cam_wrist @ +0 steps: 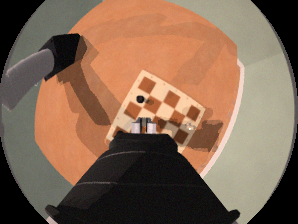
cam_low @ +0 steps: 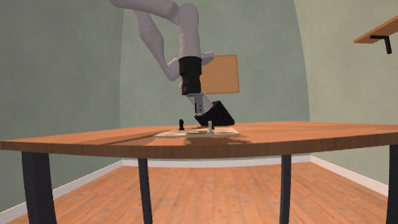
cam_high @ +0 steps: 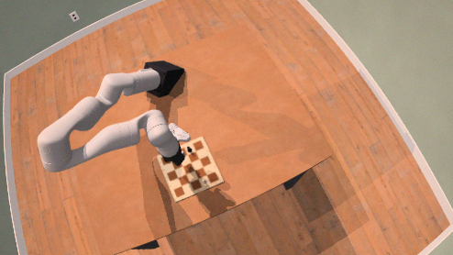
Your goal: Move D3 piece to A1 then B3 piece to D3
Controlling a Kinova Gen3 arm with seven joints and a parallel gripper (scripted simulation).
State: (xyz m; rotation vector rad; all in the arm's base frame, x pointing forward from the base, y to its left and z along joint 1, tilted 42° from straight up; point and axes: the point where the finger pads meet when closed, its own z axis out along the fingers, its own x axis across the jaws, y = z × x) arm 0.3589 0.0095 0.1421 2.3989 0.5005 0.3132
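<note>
Right now my hand is 4 cm short of the chessboard and 8 cm above it.
</note>
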